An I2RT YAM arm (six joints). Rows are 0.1 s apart.
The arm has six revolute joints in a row. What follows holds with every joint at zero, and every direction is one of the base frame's.
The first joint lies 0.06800 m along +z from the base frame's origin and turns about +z.
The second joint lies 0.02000 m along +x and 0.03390 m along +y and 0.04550 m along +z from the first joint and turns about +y.
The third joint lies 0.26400 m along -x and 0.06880 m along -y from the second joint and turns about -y.
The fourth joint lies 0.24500 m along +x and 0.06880 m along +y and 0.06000 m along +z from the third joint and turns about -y.
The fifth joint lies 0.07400 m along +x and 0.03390 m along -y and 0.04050 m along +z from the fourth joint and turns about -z.
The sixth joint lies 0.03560 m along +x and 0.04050 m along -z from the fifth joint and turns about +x.
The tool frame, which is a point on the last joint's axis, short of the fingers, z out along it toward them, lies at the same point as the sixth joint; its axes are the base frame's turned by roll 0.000, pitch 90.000 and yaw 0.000 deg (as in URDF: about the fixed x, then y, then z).
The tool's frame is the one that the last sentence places.
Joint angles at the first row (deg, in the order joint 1, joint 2, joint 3, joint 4, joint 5, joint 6):
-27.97 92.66 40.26 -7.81 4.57 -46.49
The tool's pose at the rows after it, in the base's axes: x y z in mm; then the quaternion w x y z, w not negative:
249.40, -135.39, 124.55, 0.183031, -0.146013, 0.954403, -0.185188
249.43, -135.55, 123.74, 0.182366, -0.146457, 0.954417, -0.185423
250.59, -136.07, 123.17, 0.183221, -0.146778, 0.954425, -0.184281
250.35, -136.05, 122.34, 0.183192, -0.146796, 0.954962, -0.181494
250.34, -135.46, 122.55, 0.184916, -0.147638, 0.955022, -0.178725
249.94, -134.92, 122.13, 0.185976, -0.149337, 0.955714, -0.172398
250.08, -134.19, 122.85, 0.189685, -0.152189, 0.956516, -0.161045
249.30, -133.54, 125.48, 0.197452, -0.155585, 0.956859, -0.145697
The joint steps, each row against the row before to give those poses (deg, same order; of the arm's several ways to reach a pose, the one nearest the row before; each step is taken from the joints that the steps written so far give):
0.02 0.02 -0.05 0.18 -0.21 -0.02
-0.02 0.17 -0.04 0.17 0.04 -0.08
0.00 0.36 0.22 0.13 -0.17 0.00
-0.06 0.13 -0.05 -0.03 -0.27 0.04
0.06 -0.09 -0.02 -0.11 -0.35 0.05
-0.03 0.00 -0.01 -0.34 -0.69 -0.02
-0.02 -0.08 0.26 -0.81 -1.34 0.01
-0.22 -0.58 0.25 -1.20 -2.08 -0.07

